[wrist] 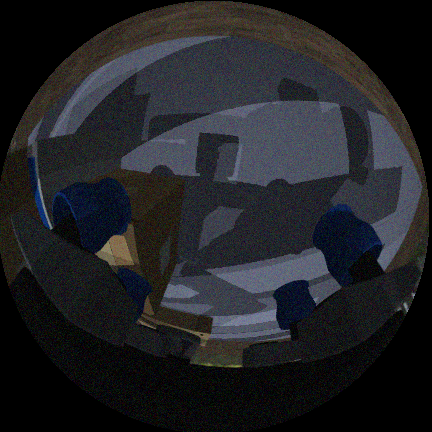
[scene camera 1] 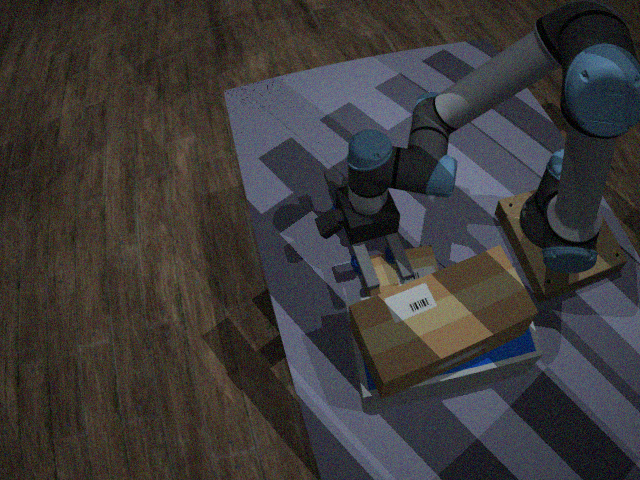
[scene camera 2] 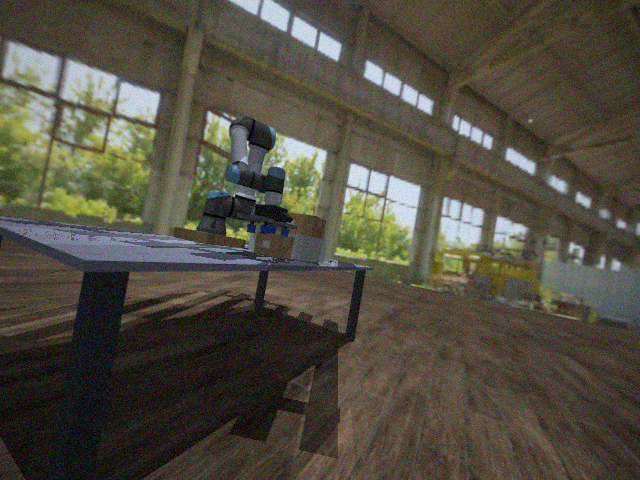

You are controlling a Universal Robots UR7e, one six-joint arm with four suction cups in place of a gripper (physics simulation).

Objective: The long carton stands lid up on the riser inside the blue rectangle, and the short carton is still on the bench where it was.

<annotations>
A short carton shows in the wrist view, in scene camera 1 [422, 259] and in scene camera 2. A long carton shows in the wrist view, in scene camera 1 [407, 335] and in scene camera 2. One and the same spot on the short carton: [wrist: 148, 247] is [scene camera 2: 274, 237]. The same spot on the long carton: [wrist: 24, 197] is [scene camera 2: 302, 232].
</annotations>
